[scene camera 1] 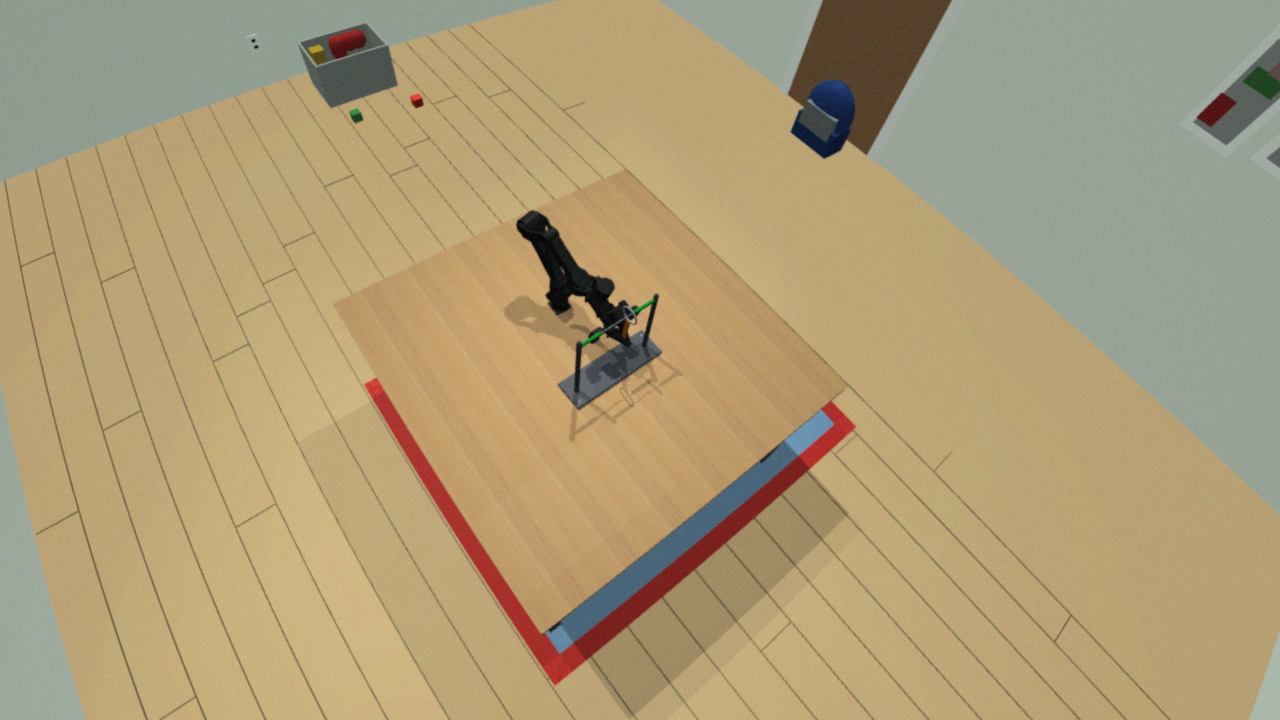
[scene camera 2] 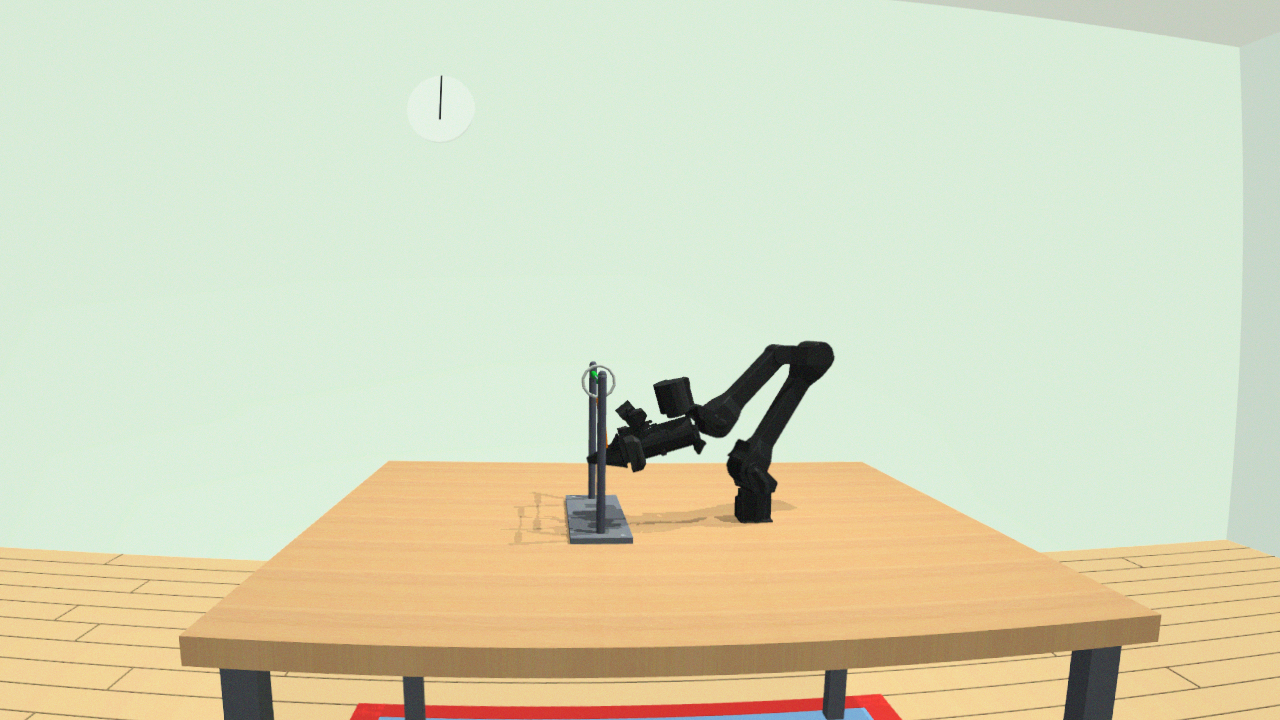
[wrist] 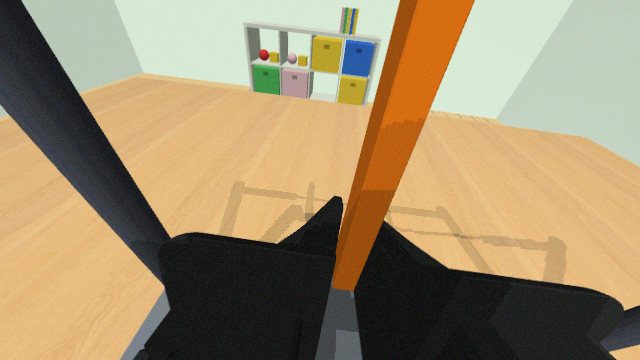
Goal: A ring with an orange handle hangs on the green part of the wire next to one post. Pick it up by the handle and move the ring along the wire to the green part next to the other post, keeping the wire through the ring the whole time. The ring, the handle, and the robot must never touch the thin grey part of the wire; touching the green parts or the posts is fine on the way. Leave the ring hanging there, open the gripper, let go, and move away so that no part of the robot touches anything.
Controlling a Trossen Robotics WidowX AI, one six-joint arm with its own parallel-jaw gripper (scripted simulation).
Labels:
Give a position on a grey base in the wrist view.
48,108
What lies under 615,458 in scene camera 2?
My gripper.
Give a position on a grey base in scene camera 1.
At 587,383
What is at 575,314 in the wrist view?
My gripper.

